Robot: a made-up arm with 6 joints.
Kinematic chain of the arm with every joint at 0, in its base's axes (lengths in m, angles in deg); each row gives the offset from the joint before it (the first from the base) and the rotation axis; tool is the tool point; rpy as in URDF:
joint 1: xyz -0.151 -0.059 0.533 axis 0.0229 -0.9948 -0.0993
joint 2: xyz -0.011 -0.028 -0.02 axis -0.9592 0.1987 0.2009
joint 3: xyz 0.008 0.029 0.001 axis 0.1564 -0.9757 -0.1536
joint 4: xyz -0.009 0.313 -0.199 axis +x
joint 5: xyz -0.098 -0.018 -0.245 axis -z
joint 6: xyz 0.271 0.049 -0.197 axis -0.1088 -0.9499 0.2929
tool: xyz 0 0.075 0.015 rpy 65.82 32.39 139.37
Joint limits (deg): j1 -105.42..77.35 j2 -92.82..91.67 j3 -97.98..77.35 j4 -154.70..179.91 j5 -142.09..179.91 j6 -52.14..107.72
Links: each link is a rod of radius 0.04 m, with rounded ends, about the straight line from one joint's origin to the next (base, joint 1, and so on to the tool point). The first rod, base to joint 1, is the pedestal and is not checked.
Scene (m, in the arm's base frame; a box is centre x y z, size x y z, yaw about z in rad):
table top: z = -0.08
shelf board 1: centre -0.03 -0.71 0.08 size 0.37 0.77 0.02 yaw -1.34
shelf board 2: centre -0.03 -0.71 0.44 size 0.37 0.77 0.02 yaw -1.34
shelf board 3: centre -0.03 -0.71 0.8 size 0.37 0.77 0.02 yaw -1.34
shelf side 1: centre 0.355 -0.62 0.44 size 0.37 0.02 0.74 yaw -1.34
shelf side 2: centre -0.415 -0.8 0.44 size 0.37 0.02 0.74 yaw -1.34
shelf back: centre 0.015 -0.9 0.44 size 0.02 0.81 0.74 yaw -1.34
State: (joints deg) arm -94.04 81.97 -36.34 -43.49 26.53 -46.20
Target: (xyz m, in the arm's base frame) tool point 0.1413 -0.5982 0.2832
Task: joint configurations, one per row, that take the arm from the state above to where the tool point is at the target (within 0.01 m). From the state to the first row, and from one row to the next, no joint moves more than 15 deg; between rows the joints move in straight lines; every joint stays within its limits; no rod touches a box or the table.
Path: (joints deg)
1: -94.37 69.88 -47.94 -52.63 32.85 -42.71
2: -94.70 57.80 -59.55 -61.77 39.18 -39.22
3: -95.03 45.71 -71.15 -70.91 45.50 -35.73
4: -84.75 49.40 -58.03 -69.17 43.99 -37.53
5: -74.46 53.08 -44.92 -67.43 42.48 -39.33
6: -64.18 56.77 -31.80 -65.69 40.97 -41.13
7: -53.90 60.45 -18.68 -63.95 39.47 -42.93
8: -43.61 64.13 -5.56 -62.21 37.96 -44.73
9: -33.33 67.82 7.56 -60.47 36.45 -46.53
10: -23.04 71.50 20.68 -58.73 34.94 -48.33
11: -12.10 78.23 18.13 -48.38 30.01 -49.60
12: -1.16 84.95 15.58 -38.02 25.08 -50.87
13: 9.78 91.67 13.02 -27.67 20.15 -52.14

